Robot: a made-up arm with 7 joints.
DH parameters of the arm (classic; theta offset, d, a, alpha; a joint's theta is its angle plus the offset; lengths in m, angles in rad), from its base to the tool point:
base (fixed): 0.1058 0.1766 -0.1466 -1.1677
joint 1: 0 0.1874 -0.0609 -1.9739
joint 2: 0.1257 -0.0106 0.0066 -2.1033
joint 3: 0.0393 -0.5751 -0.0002 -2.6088
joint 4: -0.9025 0 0.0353 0
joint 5: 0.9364 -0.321 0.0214 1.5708
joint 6: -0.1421 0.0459 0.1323 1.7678
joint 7: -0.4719 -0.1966 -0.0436 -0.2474
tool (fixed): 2.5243 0.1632 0 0
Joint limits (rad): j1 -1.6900..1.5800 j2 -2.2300..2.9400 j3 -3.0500..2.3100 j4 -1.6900..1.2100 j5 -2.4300..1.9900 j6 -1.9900..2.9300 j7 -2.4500..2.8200
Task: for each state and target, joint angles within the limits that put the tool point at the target. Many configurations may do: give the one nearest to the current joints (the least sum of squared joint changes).
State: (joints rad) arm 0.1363 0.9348 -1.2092 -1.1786 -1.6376 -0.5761 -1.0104
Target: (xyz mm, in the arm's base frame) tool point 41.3 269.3 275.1
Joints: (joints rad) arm 0.2382 1.4993 -1.5004 -0.8715 -1.3693 -0.2427 -1.0482
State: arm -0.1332 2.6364 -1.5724 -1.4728 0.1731 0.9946 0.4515
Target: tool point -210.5 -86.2 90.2
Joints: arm -0.1016 2.9400 -1.5445 -0.9907 0.4936 0.7884 0.0806
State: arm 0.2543 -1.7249 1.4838 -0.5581 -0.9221 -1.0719 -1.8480
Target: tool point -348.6 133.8 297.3
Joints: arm 0.1238 -1.9099 1.5533 -0.2981 -0.7030 -0.6098 -1.9485
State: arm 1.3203 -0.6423 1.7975 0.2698 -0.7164 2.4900 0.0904
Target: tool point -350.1 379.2 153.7
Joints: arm 0.8816 -0.3034 2.1901 0.1952 -0.8618 2.7640 0.2435
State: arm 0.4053 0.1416 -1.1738 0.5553 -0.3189 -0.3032 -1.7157
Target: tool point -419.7 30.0 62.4
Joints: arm 0.4979 -0.6579 -1.2830 0.5586 -0.3300 -0.8494 -1.7204
